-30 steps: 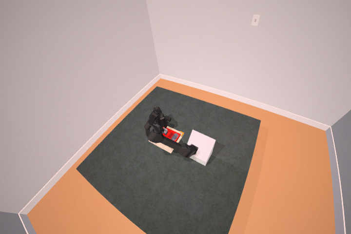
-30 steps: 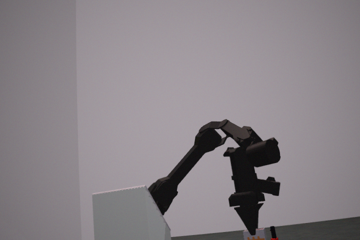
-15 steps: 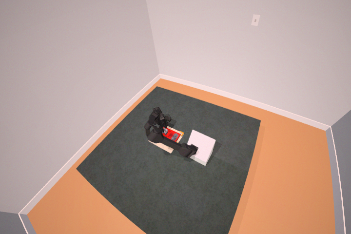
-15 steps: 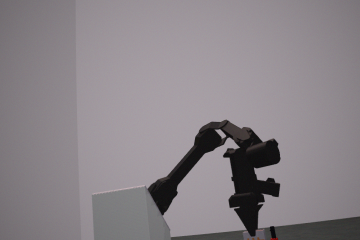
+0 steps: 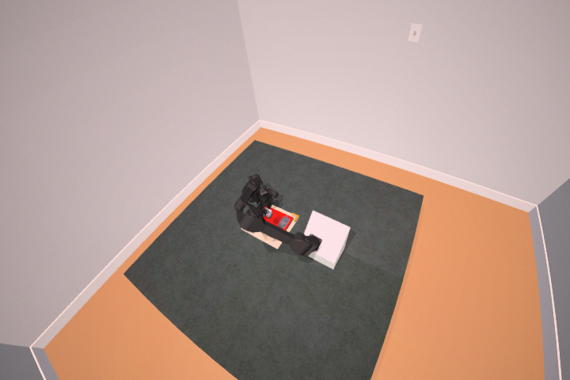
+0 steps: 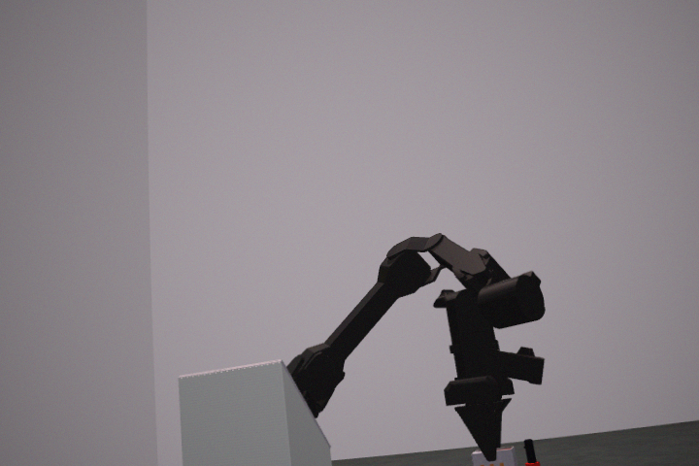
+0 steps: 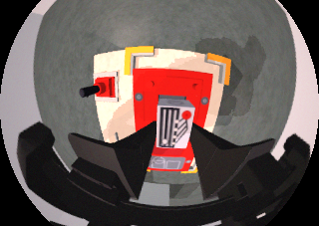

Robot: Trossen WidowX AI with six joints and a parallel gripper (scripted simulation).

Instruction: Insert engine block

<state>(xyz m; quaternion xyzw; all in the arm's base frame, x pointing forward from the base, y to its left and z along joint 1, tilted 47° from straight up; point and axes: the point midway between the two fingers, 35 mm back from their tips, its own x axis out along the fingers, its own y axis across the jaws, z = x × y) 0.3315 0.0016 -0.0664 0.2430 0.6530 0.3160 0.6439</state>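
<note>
The engine block is 10 mm below my gripper tip.
</note>
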